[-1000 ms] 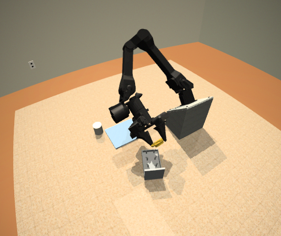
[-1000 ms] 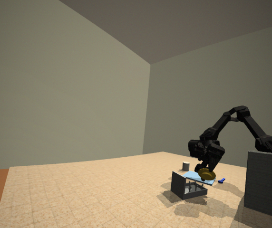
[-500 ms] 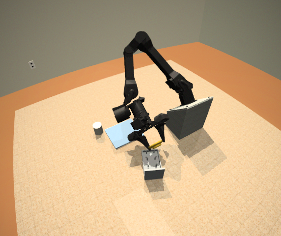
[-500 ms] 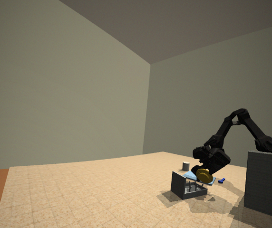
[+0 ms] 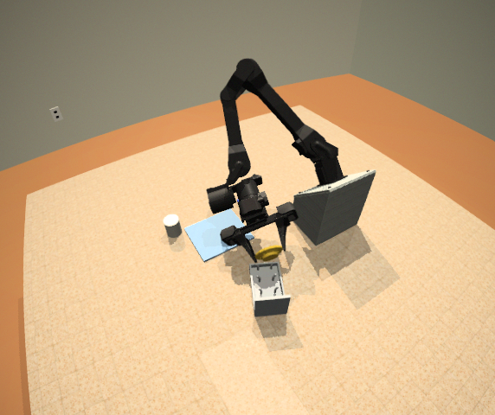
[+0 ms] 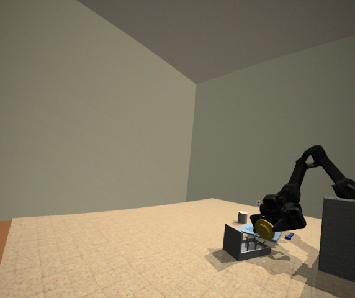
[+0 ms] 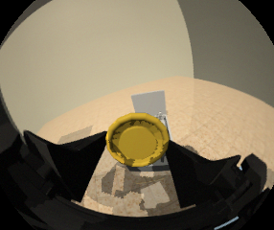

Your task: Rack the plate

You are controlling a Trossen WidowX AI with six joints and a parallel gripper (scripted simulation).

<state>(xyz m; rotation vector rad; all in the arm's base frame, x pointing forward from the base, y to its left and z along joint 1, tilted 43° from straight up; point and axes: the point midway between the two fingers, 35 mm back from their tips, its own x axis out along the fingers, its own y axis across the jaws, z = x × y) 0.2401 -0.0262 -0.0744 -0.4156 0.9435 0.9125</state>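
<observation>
Right now my gripper tip is 40 mm to the right of the grey dish rack, 40 mm above it and 30 mm short of it. Round my gripper tip: light blue mat 180 mm to the right, 60 mm below, 40 mm ahead; yellow plate 10 mm to the right; blue spoon 210 mm to the right, 70 mm behind, 60 mm below.
</observation>
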